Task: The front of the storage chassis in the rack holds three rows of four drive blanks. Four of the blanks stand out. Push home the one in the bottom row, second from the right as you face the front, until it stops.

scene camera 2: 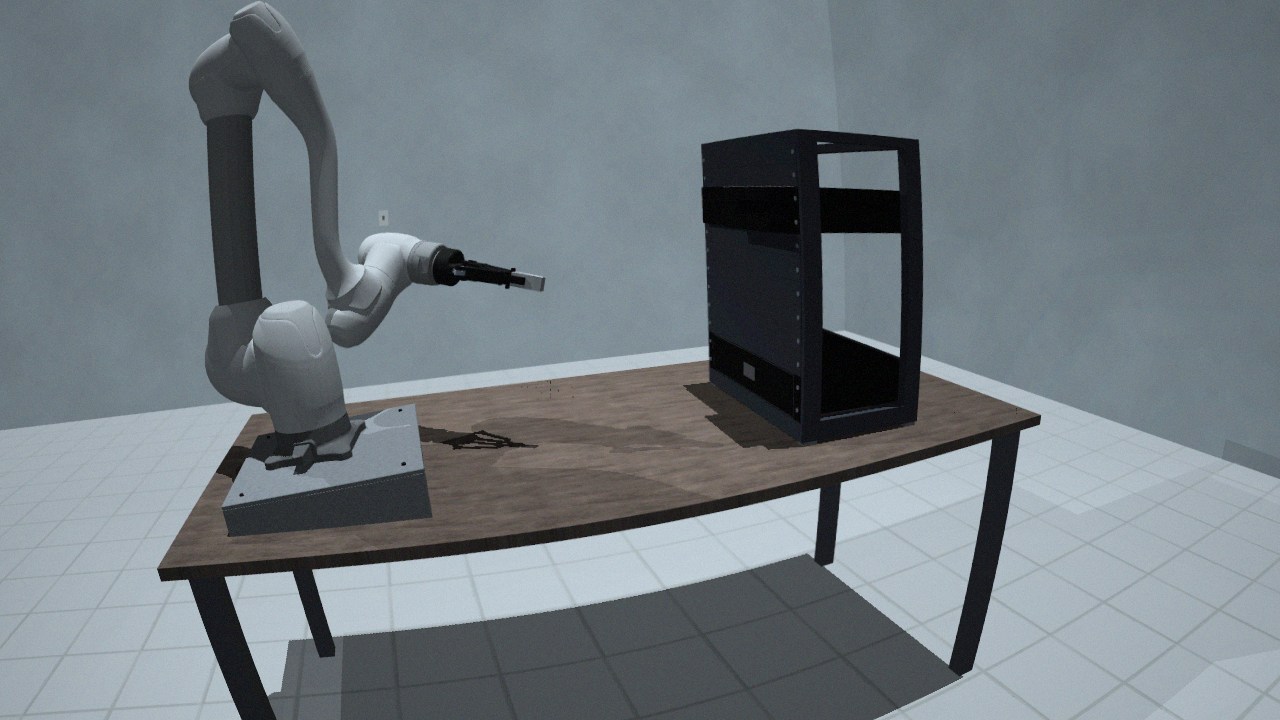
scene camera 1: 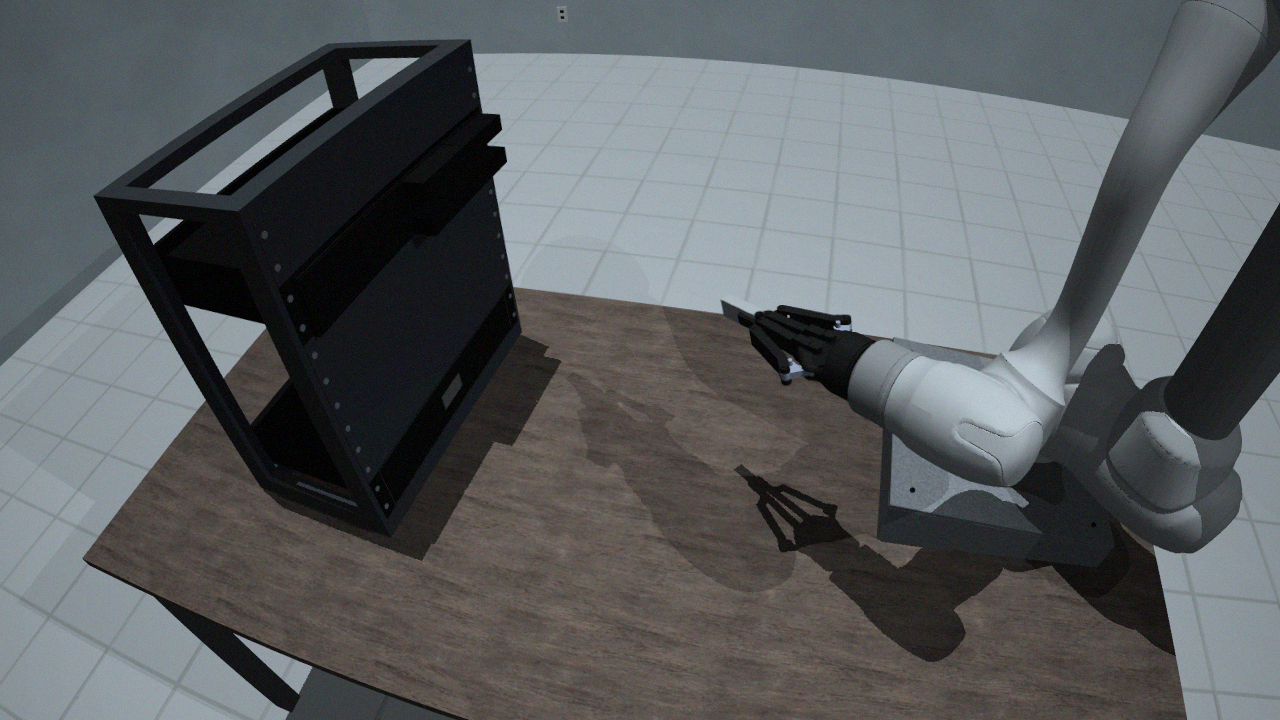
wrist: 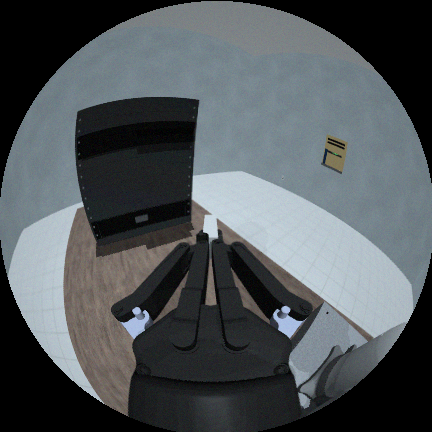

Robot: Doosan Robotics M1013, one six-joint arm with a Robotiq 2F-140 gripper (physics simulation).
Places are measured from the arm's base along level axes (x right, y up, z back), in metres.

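Pixels of known places: gripper, fingertip midpoint: (scene camera 2: 542, 284) (scene camera 1: 726, 304) (wrist: 210, 223); arm's base, origin of the base link: (scene camera 2: 317, 447).
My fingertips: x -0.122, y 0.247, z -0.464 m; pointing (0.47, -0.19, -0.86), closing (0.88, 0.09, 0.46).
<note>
For each thing: its top centre in the pictures, then the offset to it from my fingertips. "*": a spot on its surface instead. Level surfaces: height alone.
- large plain panel, surface spot: (scene camera 1: 420, 313) (wrist: 131, 179) * dz -0.431, dx -0.117, dy -0.045 m
- black bottom panel with a pale label, surface spot: (scene camera 1: 452, 392) (scene camera 2: 748, 372) (wrist: 141, 218) * dz -0.432, dx -0.099, dy -0.230 m
- wooden table, its level: dy -0.319 m
The dark rack (scene camera 1: 313, 420) (scene camera 2: 810, 295) stands upright on the table. Its storage chassis (scene camera 1: 340, 277) (scene camera 2: 750, 207) (wrist: 112, 144) is a black band across the upper front. In the first scene view, dark blanks (scene camera 1: 456, 183) jut from the half farther from the camera, the right half as one faces the front. They run together in the dark, so I cannot tell the bottom row's second from the right apart from its neighbours. My gripper (scene camera 1: 739, 311) (scene camera 2: 529, 282) (wrist: 210, 223) is shut and empty, its pale fingertip pads together. It is in mid-air, well away from the rack front and lower than the chassis.
Below the chassis are a large plain panel (scene camera 1: 420, 313) (scene camera 2: 753, 286) (wrist: 135, 180) and a black bottom panel with a pale label (scene camera 1: 452, 392) (scene camera 2: 749, 371) (wrist: 142, 218). The wooden table (scene camera 1: 626, 608) (scene camera 2: 572, 501) (wrist: 90, 300) carries the rack and the arm's grey base block (scene camera 1: 948, 528) (scene camera 2: 331, 505).
</note>
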